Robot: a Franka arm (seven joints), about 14 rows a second.
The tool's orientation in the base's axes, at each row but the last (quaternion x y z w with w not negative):
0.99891 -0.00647 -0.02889 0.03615
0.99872 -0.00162 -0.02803 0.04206
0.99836 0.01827 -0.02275 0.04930
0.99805 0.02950 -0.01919 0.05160
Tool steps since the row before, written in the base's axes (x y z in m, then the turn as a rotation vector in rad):
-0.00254 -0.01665 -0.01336 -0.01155 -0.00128 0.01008
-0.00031 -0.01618 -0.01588 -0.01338 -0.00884 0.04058
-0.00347 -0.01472 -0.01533 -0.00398 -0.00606 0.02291
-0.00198 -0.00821 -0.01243 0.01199 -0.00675 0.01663
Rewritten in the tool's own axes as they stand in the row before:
-0.00152 0.01566 0.01465 -0.01209 0.00213 -0.00927
0.00067 0.01479 0.01717 -0.01558 0.01223 -0.03888
-0.00324 0.01301 0.01685 -0.00526 0.00811 -0.02200
-0.00193 0.00677 0.01328 0.01089 0.00913 -0.01625

